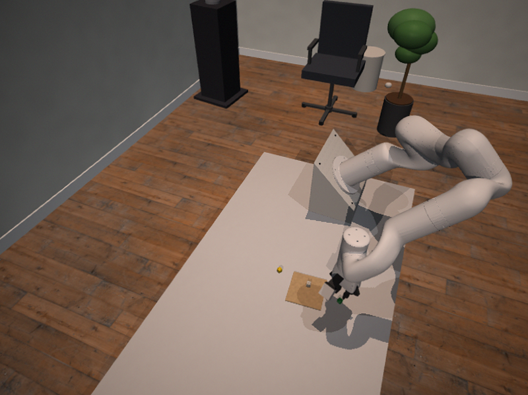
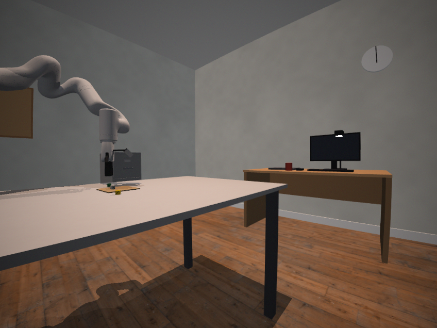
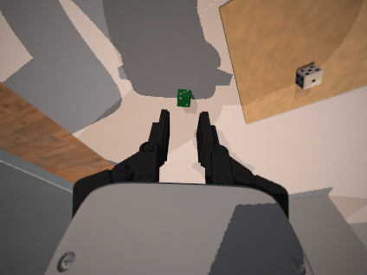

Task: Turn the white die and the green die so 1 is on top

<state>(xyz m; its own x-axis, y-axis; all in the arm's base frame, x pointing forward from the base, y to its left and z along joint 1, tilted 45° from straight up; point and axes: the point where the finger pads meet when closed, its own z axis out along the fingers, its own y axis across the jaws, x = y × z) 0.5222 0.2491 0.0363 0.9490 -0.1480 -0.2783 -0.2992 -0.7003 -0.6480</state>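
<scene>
The green die lies 70 mm below my hand. Also, from my hand: mat (20 mm ahead, 130 mm to the right, 70 mm below); white die (10 mm behind, 130 mm to the right, 60 mm below); yellow die (10 mm behind, 270 mm to the right, 70 mm below).
</scene>
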